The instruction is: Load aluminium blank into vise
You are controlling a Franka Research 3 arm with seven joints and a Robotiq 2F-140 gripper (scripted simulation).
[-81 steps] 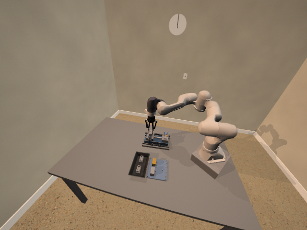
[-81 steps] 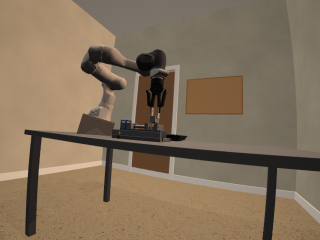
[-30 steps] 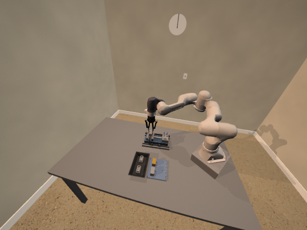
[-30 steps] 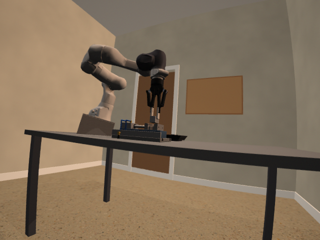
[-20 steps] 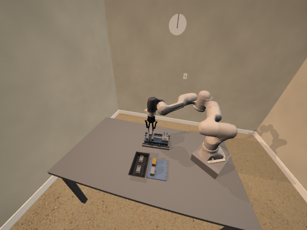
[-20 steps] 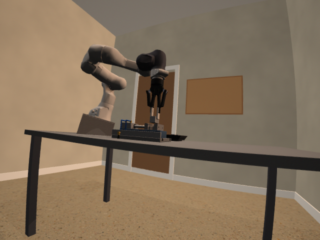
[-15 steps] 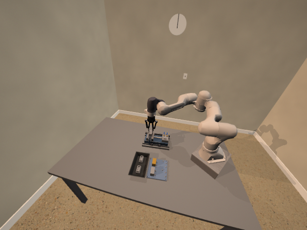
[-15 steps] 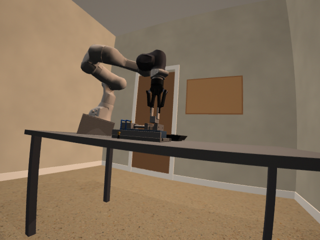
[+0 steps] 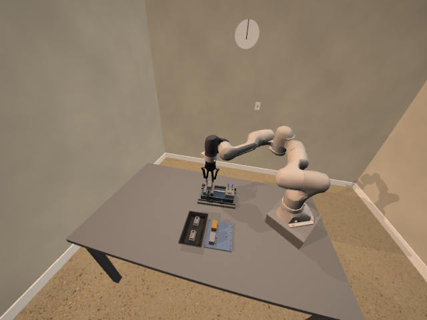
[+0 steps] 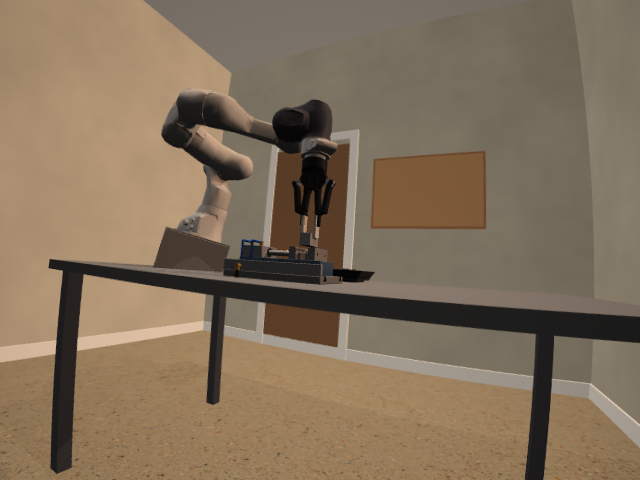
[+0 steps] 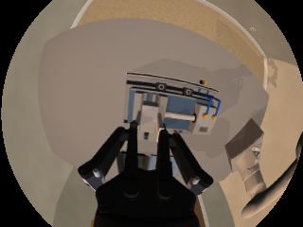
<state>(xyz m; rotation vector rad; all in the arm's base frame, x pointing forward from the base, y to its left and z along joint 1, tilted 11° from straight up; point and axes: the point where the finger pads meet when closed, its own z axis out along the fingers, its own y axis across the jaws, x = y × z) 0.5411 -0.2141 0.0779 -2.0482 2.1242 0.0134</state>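
Right now the vise is 120 mm below my hand, 70 mm behind it and 10 mm to the left of it. From my hand the other things lie so: brass blank 280 mm to the left, 130 mm below, 70 mm behind.
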